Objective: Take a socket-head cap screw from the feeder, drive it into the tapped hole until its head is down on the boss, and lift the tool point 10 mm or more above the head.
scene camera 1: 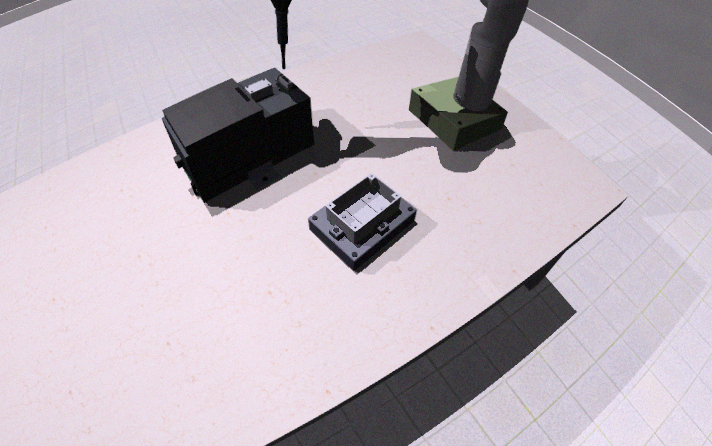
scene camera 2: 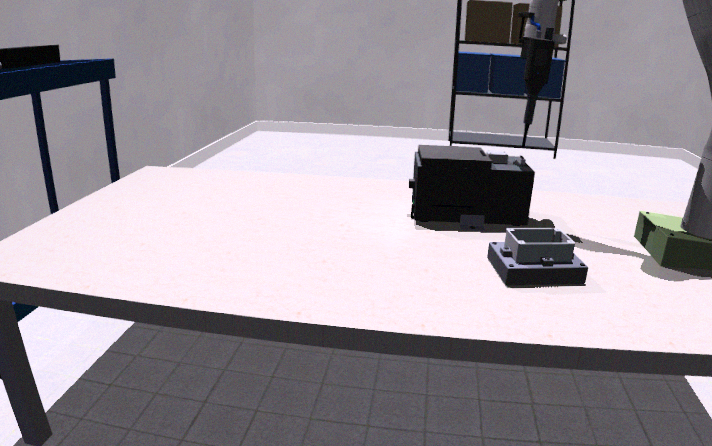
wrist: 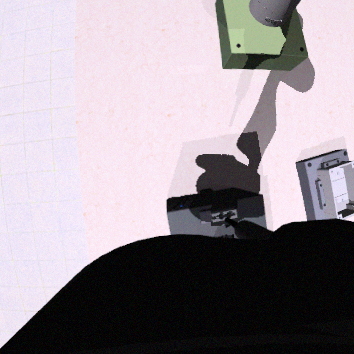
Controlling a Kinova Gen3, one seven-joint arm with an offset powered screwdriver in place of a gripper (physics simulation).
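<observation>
The screwdriver, my gripper (scene camera 1: 283, 67) (scene camera 2: 524, 144) (wrist: 229, 221), points down with its thin bit above the feeder's low end, near the small raised fitting (scene camera 1: 285, 82) (wrist: 223, 215). In both scene views a gap shows between tip and feeder. No screw can be made out at the tip. The black feeder (scene camera 1: 252, 141) (scene camera 2: 457, 189) (wrist: 187, 221) stands on the table. The open grey housing (scene camera 1: 342, 222) (scene camera 2: 546, 254) sits on a dark base plate (scene camera 1: 336, 243) (scene camera 2: 546, 275) (wrist: 309, 186), apart from the feeder. Which hole is the tapped one cannot be told.
The arm's green base block (scene camera 1: 433, 112) (scene camera 2: 683, 252) (wrist: 255, 42) stands on the table (scene camera 1: 157, 294) (scene camera 2: 236, 252) (wrist: 135, 115). In scene camera 2, a shelf rack (scene camera 2: 453, 105) stands behind the screwdriver and a blue bench (scene camera 2: 99, 70) stands at the left.
</observation>
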